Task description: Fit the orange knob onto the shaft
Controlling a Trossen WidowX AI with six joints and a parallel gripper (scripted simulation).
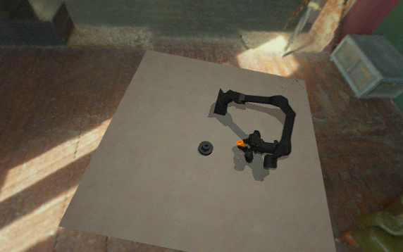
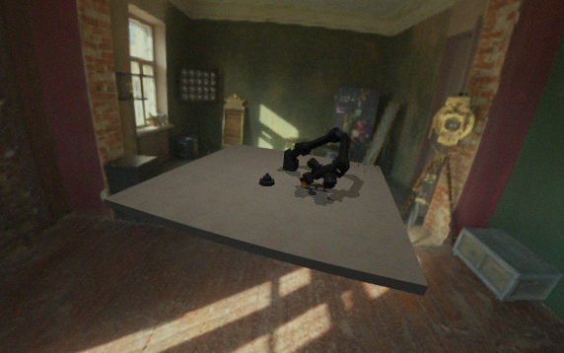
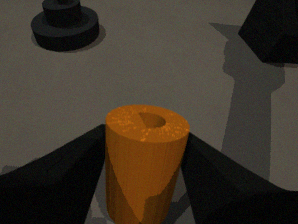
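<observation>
Right now my gripper tip is 2 cm to the right of the orange knob, 1 cm short of it and 1 cm above it. From my gripper tip the other things lie so: round dark pedestal: 19 cm to the right, 4 cm ahead, 1 cm below.
</observation>
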